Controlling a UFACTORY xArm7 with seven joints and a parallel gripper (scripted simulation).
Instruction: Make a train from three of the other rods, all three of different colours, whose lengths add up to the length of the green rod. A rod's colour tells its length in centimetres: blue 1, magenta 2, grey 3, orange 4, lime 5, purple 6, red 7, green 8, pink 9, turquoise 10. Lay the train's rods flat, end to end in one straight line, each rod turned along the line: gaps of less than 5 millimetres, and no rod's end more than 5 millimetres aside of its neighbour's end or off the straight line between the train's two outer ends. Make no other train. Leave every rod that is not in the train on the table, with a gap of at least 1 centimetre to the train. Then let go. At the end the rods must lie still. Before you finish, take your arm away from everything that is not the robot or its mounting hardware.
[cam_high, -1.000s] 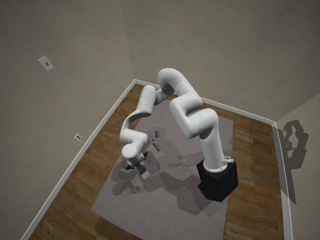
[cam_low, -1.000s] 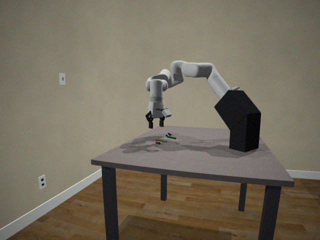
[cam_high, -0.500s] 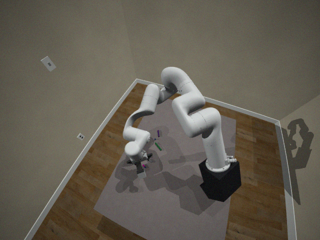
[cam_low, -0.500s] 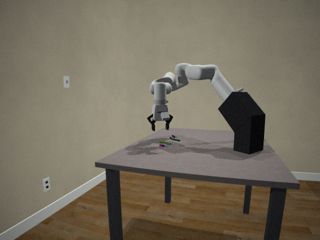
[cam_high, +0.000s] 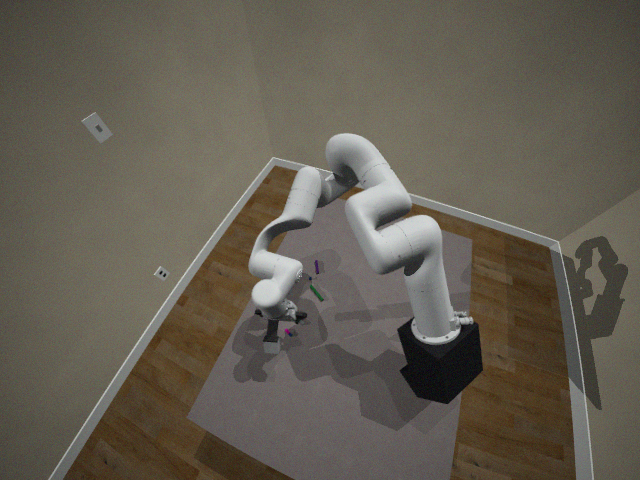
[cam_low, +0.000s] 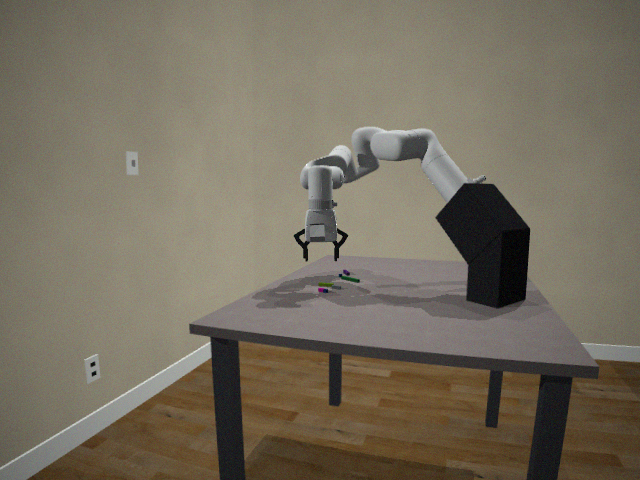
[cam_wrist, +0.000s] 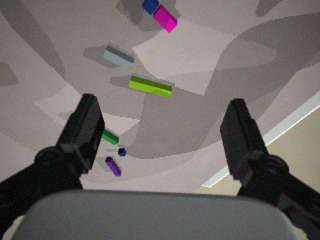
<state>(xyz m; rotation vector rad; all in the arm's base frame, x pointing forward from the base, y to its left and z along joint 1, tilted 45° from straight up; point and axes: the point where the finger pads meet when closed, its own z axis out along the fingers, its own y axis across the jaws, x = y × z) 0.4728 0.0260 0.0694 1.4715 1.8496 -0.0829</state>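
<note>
Now: hand 100 mm above the lime rod, 50 mm to the left of it and 10 mm past it. The rest, counted from my hand: magenta rod: 100 mm below, 30 mm to the left; then grey rod: 100 mm below, 50 mm behind, 10 mm to the right; then green rod: 140 mm to the right, 100 mm below, 90 mm behind.
</note>
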